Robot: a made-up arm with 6 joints. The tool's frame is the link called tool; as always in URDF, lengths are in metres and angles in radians. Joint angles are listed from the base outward.
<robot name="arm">
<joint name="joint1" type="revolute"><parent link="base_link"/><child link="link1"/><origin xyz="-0.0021 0.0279 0.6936" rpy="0 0 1.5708"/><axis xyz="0 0 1"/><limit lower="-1.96" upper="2.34"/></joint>
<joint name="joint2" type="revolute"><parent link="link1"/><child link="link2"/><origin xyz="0.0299 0.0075 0.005" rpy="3.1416 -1.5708 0"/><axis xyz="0 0 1"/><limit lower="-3.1" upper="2.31"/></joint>
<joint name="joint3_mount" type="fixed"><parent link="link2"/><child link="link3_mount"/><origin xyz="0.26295 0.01 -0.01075"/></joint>
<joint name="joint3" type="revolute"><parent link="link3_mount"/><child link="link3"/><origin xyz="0.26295 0.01 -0.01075" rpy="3.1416 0 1.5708"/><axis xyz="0 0 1"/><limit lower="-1.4" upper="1.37"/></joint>
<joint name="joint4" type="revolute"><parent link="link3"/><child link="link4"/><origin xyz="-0.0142 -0.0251 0.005" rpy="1.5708 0 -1.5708"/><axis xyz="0 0 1"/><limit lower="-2.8" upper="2.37"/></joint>
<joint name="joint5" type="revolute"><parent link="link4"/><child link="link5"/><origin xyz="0.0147 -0.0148 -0.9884" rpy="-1.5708 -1.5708 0"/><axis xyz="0 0 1"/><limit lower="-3.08" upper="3.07"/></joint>
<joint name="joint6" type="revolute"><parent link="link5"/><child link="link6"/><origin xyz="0.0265 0.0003 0.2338" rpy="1.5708 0 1.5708"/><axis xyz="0 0 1"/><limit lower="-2.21" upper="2.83"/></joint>
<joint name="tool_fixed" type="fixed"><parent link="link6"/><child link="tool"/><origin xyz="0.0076 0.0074 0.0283" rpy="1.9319 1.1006 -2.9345"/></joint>
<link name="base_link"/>
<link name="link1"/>
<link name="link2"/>
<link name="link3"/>
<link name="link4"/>
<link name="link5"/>
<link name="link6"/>
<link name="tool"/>
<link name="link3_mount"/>
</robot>
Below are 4 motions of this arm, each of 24 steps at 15 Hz.
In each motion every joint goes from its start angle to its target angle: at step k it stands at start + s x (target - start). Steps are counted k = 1, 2, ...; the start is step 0. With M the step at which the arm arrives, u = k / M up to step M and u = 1 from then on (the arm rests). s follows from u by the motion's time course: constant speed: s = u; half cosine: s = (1 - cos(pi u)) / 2; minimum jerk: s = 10 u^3 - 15 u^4 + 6 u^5.
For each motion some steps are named. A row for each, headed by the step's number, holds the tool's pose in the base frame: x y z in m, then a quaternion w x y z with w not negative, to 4 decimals.
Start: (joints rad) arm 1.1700 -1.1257 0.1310 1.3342 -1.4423 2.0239
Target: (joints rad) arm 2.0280 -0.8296 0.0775 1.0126 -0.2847 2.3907
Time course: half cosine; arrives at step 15
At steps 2, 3, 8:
2: -0.1136 -0.2991 1.9356 0.9348 -0.3075 0.1157 0.1350
3: -0.0886 -0.2847 1.9370 0.9252 -0.3325 0.0850 0.1620
8: 0.0638 -0.1026 1.9325 0.7842 -0.4486 -0.2232 0.3660

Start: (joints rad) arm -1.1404 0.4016 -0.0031 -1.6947 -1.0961 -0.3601
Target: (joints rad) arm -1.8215 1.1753 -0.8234 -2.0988 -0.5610 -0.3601
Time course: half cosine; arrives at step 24
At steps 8, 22, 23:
8: 0.2253 -0.7128 0.2780 0.5721 -0.6972 0.4235 0.0858
22: 0.1230 0.0810 0.1263 0.7792 0.0151 0.5884 0.2155
23: 0.1279 0.0920 0.1329 0.7796 0.0282 0.5862 0.2185

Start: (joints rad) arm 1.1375 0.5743 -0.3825 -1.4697 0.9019 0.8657
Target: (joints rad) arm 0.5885 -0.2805 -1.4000 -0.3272 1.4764 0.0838
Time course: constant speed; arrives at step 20
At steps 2, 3, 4, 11, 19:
2: 0.2545 0.5383 0.2264 0.6911 0.7152 0.0520 0.0906
3: 0.2661 0.5017 0.2331 0.6893 0.7163 0.0321 0.1040
4: 0.2760 0.4649 0.2394 0.6866 0.7172 0.0132 0.1182
11: 0.2985 0.2130 0.2688 0.6446 0.7231 -0.0892 0.2319
19: 0.2357 -0.0256 0.2634 0.5515 0.7341 -0.1301 0.3742

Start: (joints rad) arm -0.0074 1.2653 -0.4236 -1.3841 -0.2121 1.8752
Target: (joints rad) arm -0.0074 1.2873 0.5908 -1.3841 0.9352 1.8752
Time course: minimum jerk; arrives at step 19
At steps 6, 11, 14, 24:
6: 0.3123 -0.0071 -0.0978 0.6182 0.5665 0.4973 -0.2224
11: 0.7421 0.0181 -0.0944 0.8297 0.4689 0.2014 -0.2261
14: 0.9545 0.0295 -0.0222 0.8747 0.4184 0.0197 -0.2437
24: 1.0540 0.0344 0.0313 0.8795 0.3943 -0.0735 -0.2562

